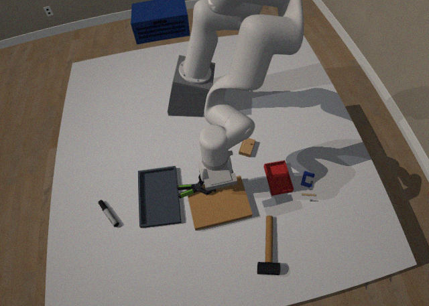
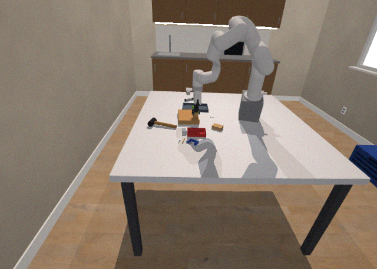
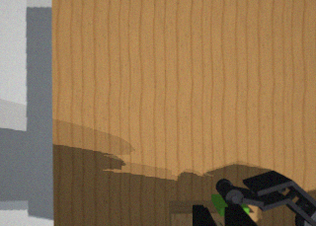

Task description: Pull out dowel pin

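The dowel pin lies 2 cm below my hand. The rest, counted from my hand: red box 2 cm ahead, 23 cm to the left, 7 cm below; grey tray 2 cm behind, 21 cm to the right, 7 cm below; small wooden block 4 cm below.
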